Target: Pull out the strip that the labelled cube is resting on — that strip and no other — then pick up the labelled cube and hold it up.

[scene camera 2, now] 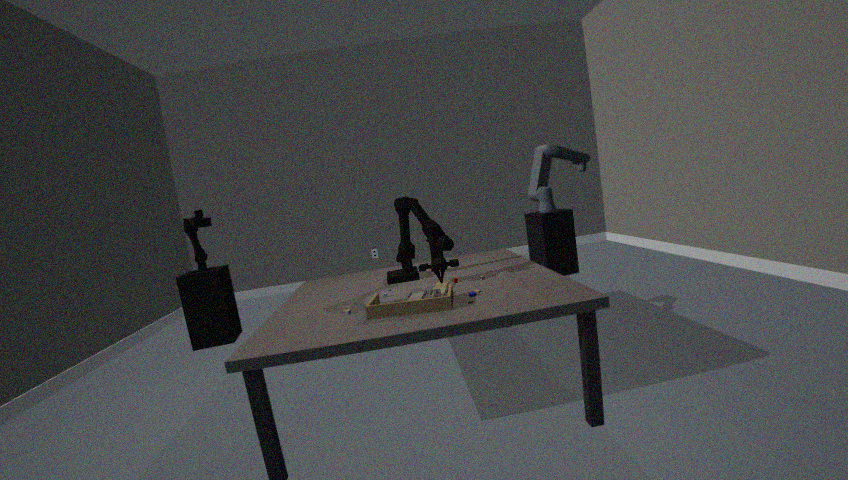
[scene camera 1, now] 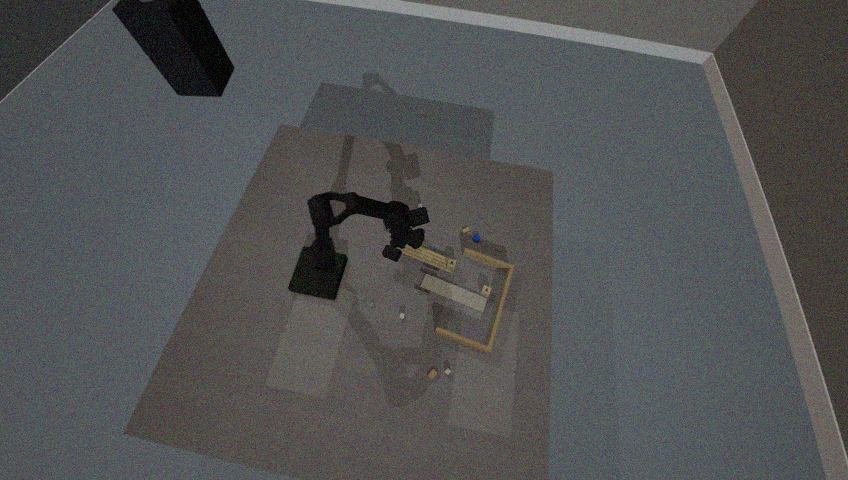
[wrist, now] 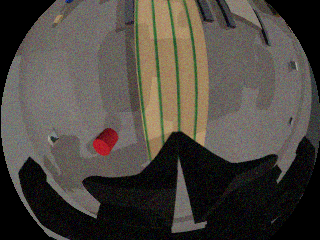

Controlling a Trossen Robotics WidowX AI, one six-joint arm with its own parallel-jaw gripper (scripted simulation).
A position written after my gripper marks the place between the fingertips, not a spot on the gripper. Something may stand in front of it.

I see my gripper [scene camera 1: 401, 245].
My gripper shows as well in the wrist view [wrist: 176, 136].
